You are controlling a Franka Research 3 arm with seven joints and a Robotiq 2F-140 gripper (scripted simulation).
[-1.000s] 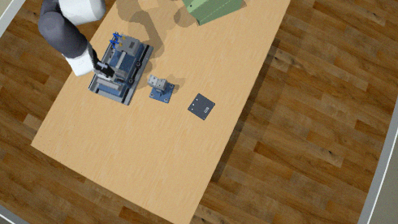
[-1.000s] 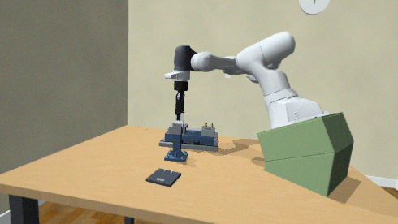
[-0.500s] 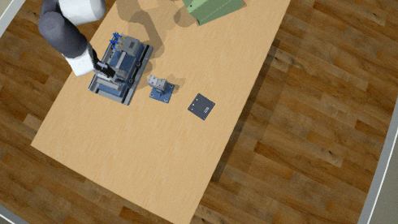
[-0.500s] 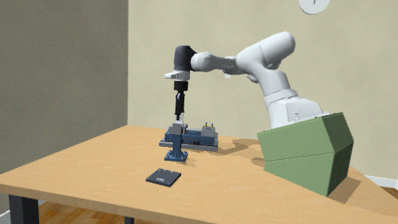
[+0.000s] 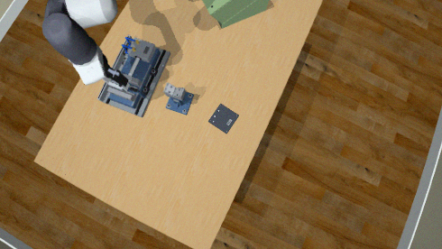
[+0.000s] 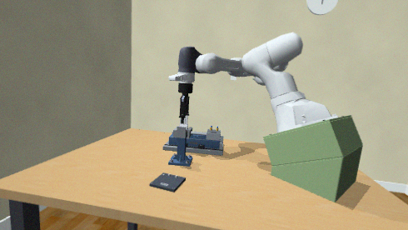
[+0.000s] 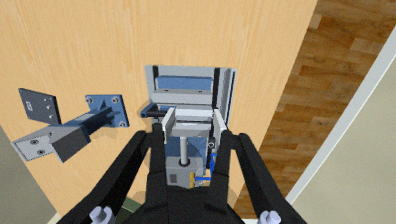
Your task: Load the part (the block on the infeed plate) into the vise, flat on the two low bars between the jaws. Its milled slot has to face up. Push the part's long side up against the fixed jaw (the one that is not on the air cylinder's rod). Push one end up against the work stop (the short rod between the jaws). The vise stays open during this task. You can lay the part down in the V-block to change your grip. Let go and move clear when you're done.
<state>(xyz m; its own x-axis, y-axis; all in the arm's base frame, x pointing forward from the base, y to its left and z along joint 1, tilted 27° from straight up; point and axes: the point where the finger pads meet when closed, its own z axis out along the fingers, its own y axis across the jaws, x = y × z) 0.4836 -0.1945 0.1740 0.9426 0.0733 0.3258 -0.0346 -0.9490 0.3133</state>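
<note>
The grey part is 2 cm below my hand. Also, from my hand: vise 7 cm behind, 2 cm to the left, 8 cm below; dark work stop rod 7 cm to the left, 3 cm below; grey air cylinder 16 cm behind, 3 cm to the left, 4 cm below.
</note>
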